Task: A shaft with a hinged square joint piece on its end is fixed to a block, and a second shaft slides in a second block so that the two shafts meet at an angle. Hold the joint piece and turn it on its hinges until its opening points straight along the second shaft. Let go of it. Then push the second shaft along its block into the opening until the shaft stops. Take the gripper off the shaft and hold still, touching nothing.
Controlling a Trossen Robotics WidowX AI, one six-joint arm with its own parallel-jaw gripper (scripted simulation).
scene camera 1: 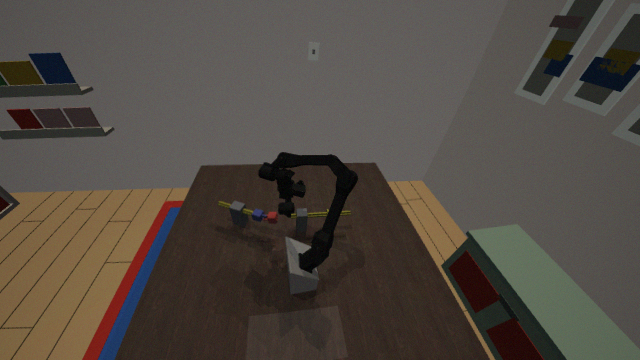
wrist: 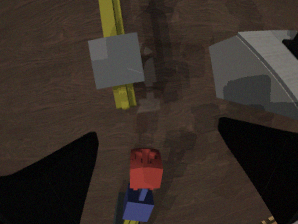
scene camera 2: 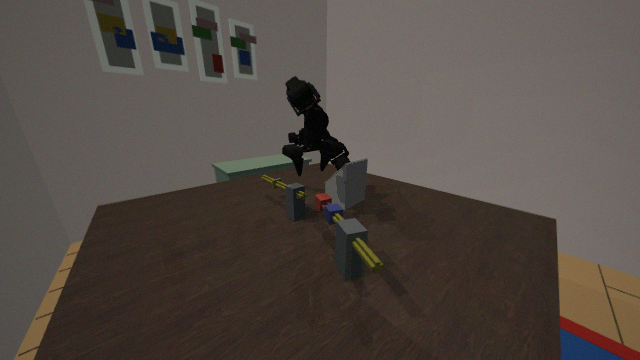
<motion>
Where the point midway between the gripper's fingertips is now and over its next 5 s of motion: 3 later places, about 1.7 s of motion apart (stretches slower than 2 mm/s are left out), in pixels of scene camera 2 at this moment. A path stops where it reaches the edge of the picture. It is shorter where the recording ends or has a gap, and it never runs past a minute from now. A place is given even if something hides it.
My gripper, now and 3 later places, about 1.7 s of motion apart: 311,173; 320,204; 318,214; 317,185
</motion>
